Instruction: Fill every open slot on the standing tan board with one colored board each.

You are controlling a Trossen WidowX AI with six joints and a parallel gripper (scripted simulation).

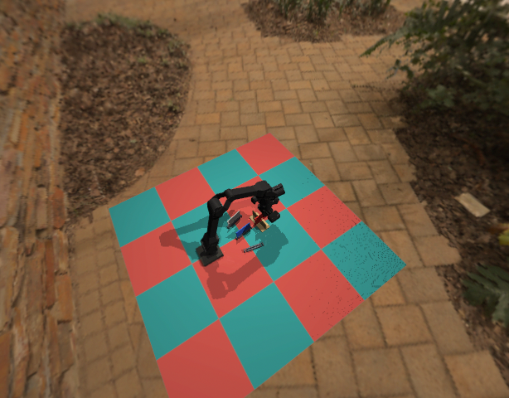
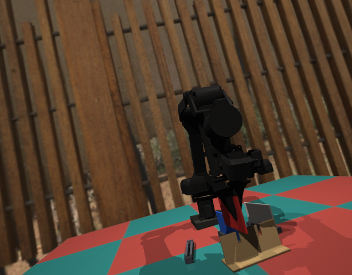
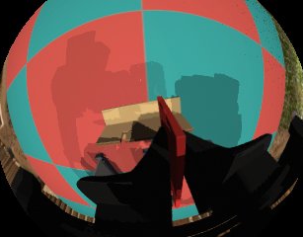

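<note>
Right now my gripper tip is 30 mm past the tan board, 20 mm to the right of it and 70 mm above it. Also, from my gripper tip: blue board: 150 mm behind, 10 mm to the left, 60 mm below; red board: 20 mm behind; grey board: 160 mm behind, 100 mm to the left, 60 mm below.
</note>
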